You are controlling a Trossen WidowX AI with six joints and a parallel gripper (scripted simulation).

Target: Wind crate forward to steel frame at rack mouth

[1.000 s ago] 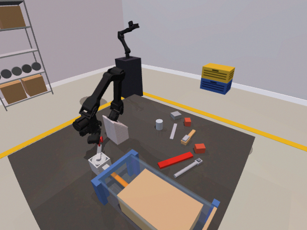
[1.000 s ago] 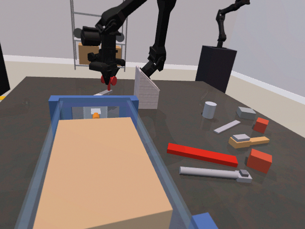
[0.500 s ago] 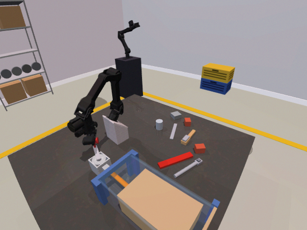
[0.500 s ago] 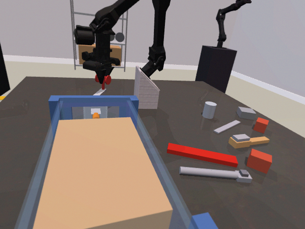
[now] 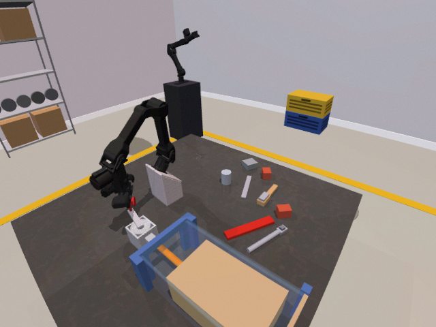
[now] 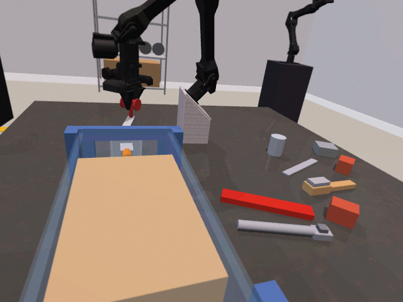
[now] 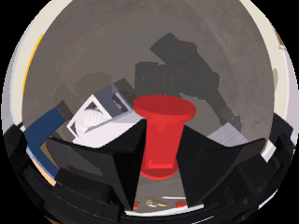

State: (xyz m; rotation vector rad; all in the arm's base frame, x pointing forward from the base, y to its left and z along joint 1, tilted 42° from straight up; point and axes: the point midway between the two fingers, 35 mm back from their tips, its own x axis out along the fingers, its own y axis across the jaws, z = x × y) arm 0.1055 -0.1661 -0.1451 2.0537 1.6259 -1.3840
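The winch handle is 4 cm ahead of my gripper tip and 2 cm below it. From my gripper tip the other things lie so: white winch: 10 cm below, 9 cm ahead, 2 cm to the right; then clear-panelled cubby: 50 cm ahead, 4 cm to the left, 1 cm below; then red knob: 1 cm above.
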